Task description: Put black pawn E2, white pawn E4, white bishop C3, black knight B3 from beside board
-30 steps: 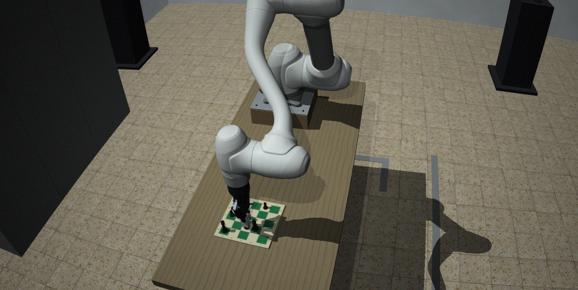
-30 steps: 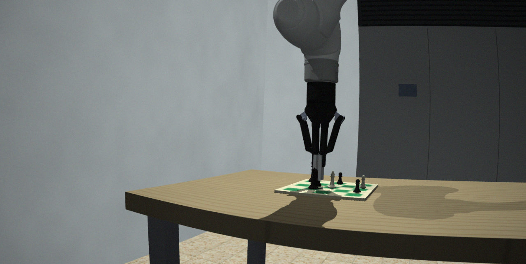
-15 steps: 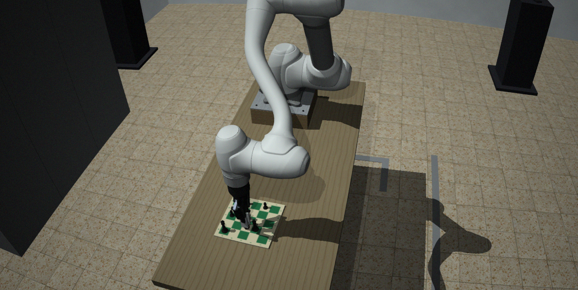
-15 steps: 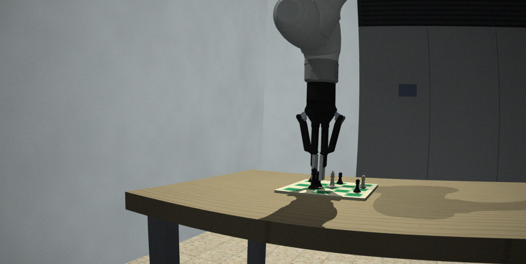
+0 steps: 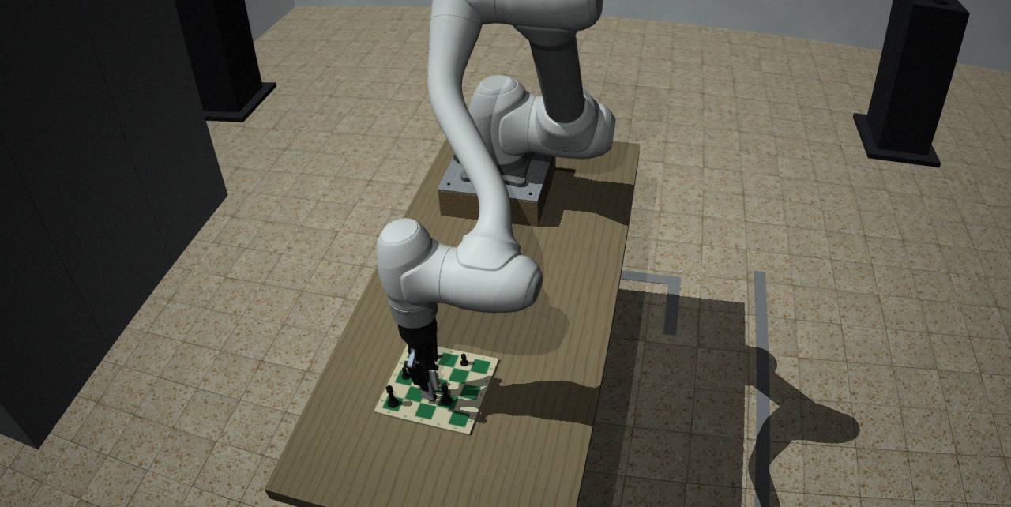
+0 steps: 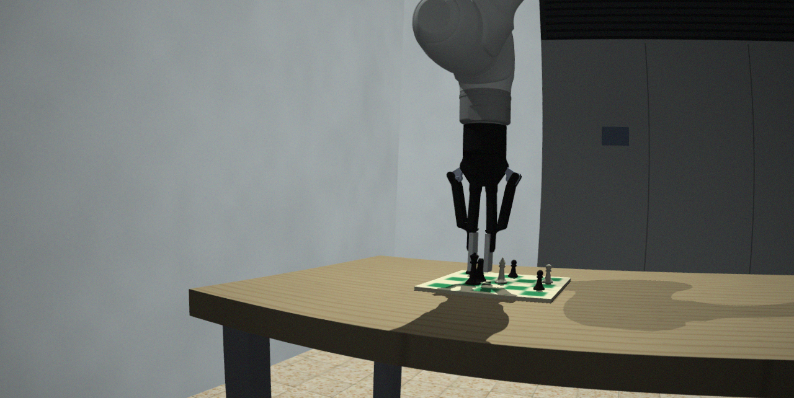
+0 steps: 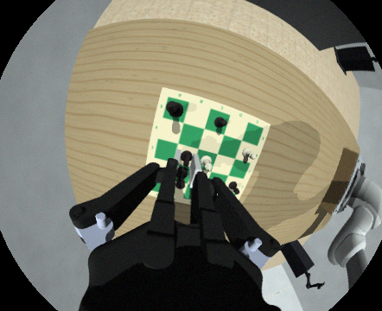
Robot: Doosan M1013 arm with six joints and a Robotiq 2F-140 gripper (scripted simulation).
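The black knight lies 40 mm below my hand. Also, from my hand: white bishop 40 mm behind, 30 mm below; white pawn 120 mm behind, 40 mm below, 30 mm to the right; green-and-cream chessboard 50 mm below, 40 mm behind.
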